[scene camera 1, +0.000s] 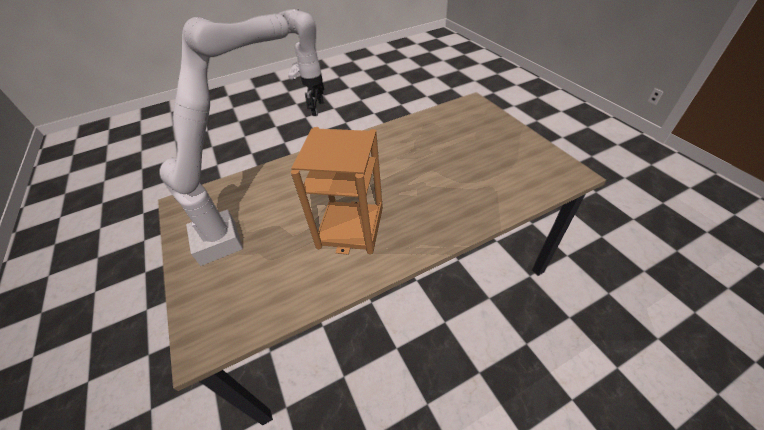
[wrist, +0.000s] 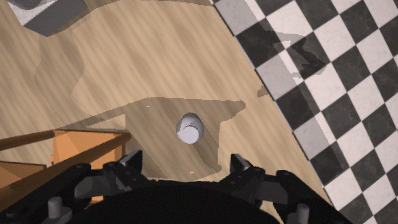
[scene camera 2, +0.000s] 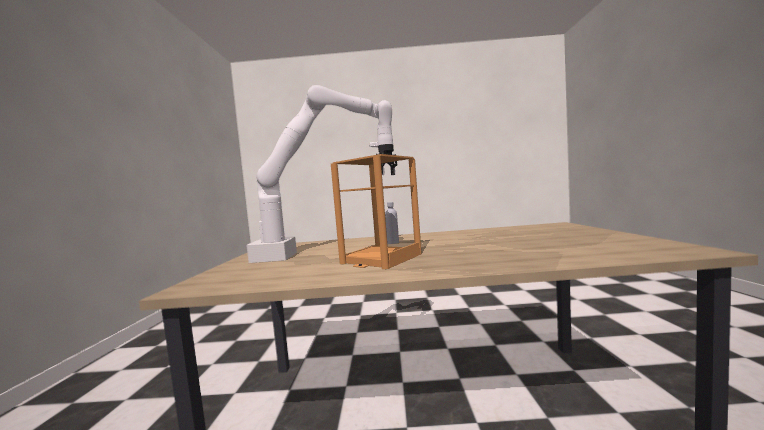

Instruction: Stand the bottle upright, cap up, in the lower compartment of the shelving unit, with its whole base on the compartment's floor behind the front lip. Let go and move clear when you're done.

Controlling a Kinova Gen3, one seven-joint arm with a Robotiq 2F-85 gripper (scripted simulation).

An orange shelving unit (scene camera 1: pixel 338 161): 108 cm from the lens.
